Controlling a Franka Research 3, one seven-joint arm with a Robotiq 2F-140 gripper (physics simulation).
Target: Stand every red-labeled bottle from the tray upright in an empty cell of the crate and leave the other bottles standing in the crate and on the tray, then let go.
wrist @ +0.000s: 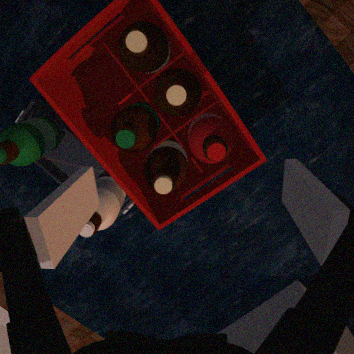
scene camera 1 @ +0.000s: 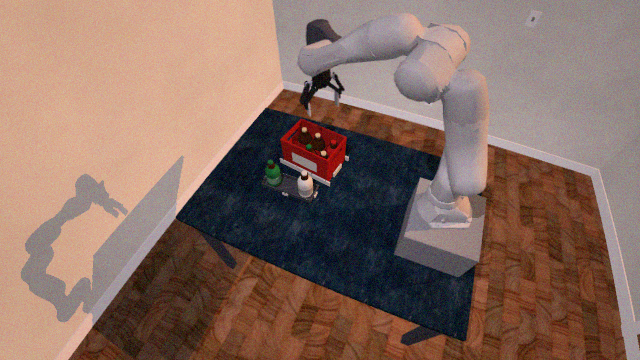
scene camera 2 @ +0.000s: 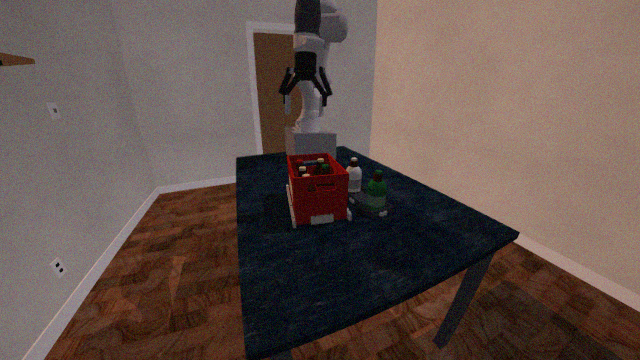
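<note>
The red crate (scene camera 1: 322, 168) (scene camera 2: 320, 200) (wrist: 212, 195) holds a red-capped bottle (scene camera 1: 333, 144) (scene camera 2: 300, 162) (wrist: 216, 151) upright in a corner cell, a green-capped bottle (scene camera 1: 309, 147) (wrist: 125, 139) and three cream-capped bottles. One corner cell looks empty in the wrist view. The dark tray (scene camera 1: 289, 187) (wrist: 75, 150) beside the crate bears a green bottle (scene camera 1: 273, 175) (scene camera 2: 376, 190) (wrist: 22, 145) and a white bottle (scene camera 1: 305, 185) (scene camera 2: 354, 178) (wrist: 109, 202), both upright. No red-labeled bottle shows on the tray. My gripper (scene camera 1: 323, 107) (scene camera 2: 305, 110) (wrist: 186, 182) is wide open and empty, high above the crate's level.
The crate and tray stand on a dark blue table top (scene camera 1: 350, 230) (scene camera 2: 310, 285). White brackets edge the crate's base. The arm's grey pedestal (scene camera 1: 435, 247) stands at the other end of the table. A beige wall (scene camera 1: 150, 60) (scene camera 2: 500, 100) rises beyond one table side.
</note>
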